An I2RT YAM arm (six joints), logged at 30 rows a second.
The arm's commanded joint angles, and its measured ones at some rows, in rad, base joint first. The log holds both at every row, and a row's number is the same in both.
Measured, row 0: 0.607, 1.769, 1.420, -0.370, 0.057, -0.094
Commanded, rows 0 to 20: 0.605, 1.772, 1.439, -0.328, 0.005, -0.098; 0.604, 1.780, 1.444, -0.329, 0.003, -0.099; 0.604, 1.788, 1.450, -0.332, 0.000, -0.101; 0.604, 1.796, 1.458, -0.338, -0.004, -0.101; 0.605, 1.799, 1.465, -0.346, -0.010, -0.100; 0.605, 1.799, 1.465, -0.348, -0.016, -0.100; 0.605, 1.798, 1.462, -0.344, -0.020, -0.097; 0.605, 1.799, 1.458, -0.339, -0.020, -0.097; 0.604, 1.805, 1.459, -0.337, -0.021, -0.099; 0.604, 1.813, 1.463, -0.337, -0.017, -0.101; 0.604, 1.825, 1.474, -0.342, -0.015, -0.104; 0.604, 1.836, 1.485, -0.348, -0.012, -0.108; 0.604, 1.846, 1.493, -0.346, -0.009, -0.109; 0.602, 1.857, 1.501, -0.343, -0.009, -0.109; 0.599, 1.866, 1.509, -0.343, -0.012, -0.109; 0.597, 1.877, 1.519, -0.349, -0.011, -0.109; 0.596, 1.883, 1.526, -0.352, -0.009, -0.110; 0.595, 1.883, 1.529, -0.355, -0.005, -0.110; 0.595, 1.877, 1.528, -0.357, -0.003, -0.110; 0.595, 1.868, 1.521, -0.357, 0.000, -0.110; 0.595, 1.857, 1.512, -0.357, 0.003, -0.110
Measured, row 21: 0.597, 1.867, 1.501, -0.350, 0.007, -0.102
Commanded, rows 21 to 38: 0.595, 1.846, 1.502, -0.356, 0.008, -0.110; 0.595, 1.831, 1.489, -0.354, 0.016, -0.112; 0.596, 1.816, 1.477, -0.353, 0.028, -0.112; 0.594, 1.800, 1.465, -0.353, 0.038, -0.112; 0.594, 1.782, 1.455, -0.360, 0.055, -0.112; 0.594, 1.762, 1.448, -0.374, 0.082, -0.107; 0.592, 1.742, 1.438, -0.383, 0.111, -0.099; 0.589, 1.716, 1.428, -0.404, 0.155, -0.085; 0.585, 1.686, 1.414, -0.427, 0.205, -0.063; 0.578, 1.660, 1.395, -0.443, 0.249, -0.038; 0.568, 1.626, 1.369, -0.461, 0.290, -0.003; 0.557, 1.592, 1.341, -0.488, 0.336, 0.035; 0.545, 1.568, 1.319, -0.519, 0.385, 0.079; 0.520, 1.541, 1.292, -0.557, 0.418, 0.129; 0.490, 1.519, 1.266, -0.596, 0.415, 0.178; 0.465, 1.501, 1.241, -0.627, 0.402, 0.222; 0.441, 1.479, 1.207, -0.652, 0.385, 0.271; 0.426, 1.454, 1.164, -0.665, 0.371, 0.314
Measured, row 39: 0.466, 1.477, 1.251, -0.522, 0.320, 0.138
